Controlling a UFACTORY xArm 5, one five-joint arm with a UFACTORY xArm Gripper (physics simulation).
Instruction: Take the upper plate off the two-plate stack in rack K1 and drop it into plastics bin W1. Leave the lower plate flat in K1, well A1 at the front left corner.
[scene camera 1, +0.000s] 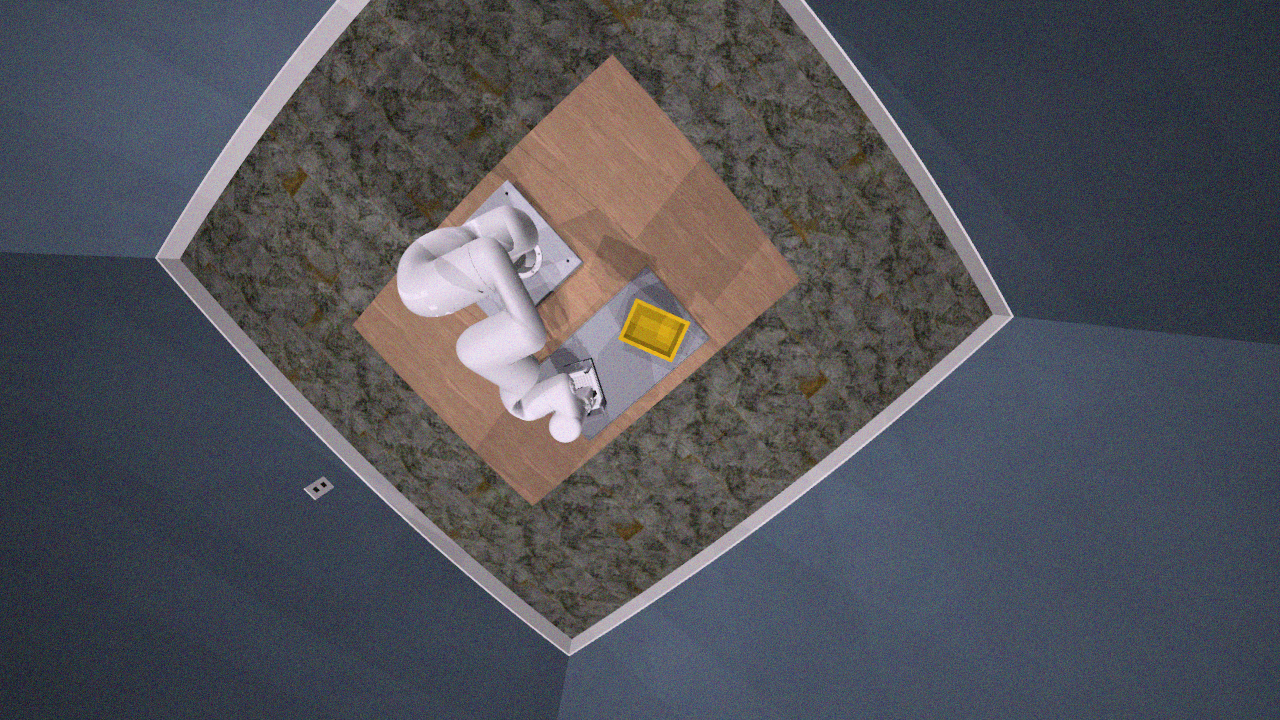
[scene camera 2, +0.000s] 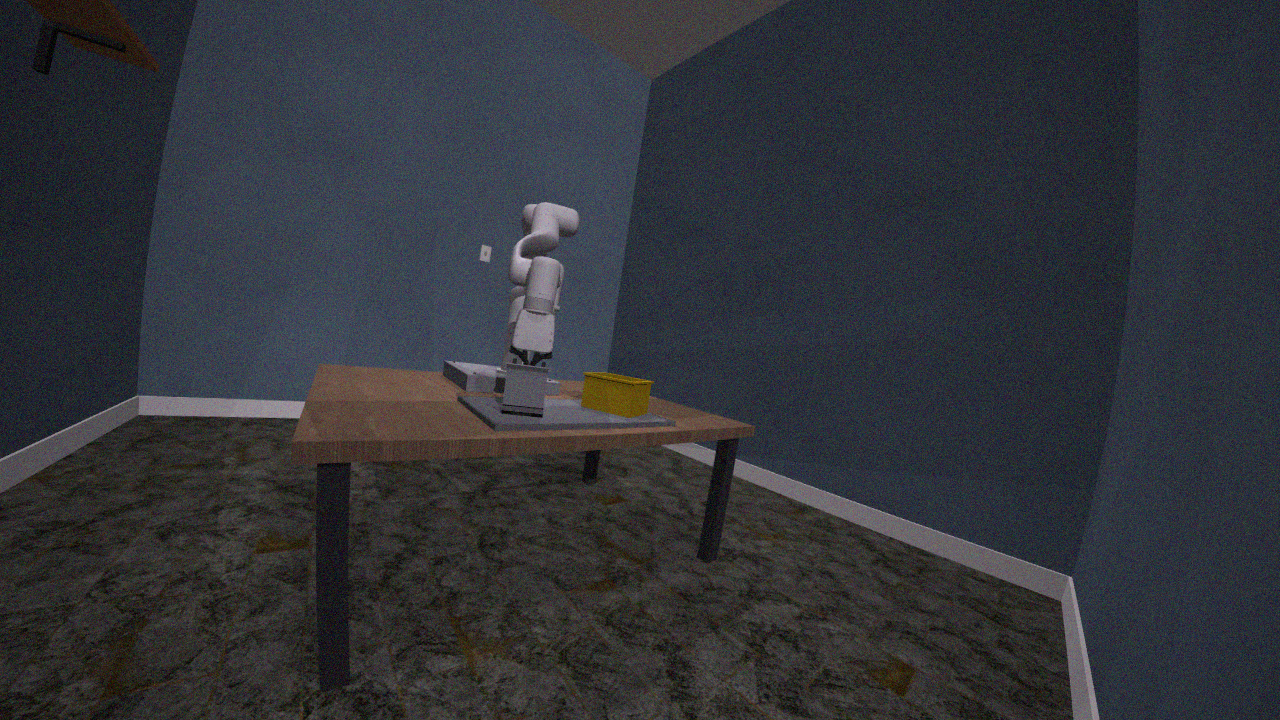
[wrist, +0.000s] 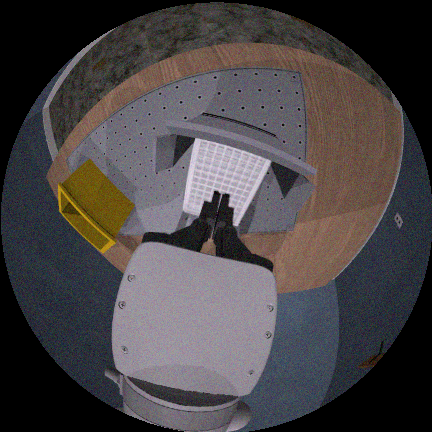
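Note:
White gridded plate lies in the grey rack K1. In the wrist view I cannot separate the upper plate from the lower one, and well A1 cannot be picked out. My gripper is shut with nothing between its black fingers. In the wrist view its tips overlap the near part of the plate; contact is unclear. In scene camera 2 the rack's front hides the plates and the fingertips. The yellow bin W1 stands upright and apart from the rack.
Rack and bin stand on a grey perforated board on the wooden table. The arm's grey base plate lies behind the board. The rack's raised far wall and side pieces stand close around the plate.

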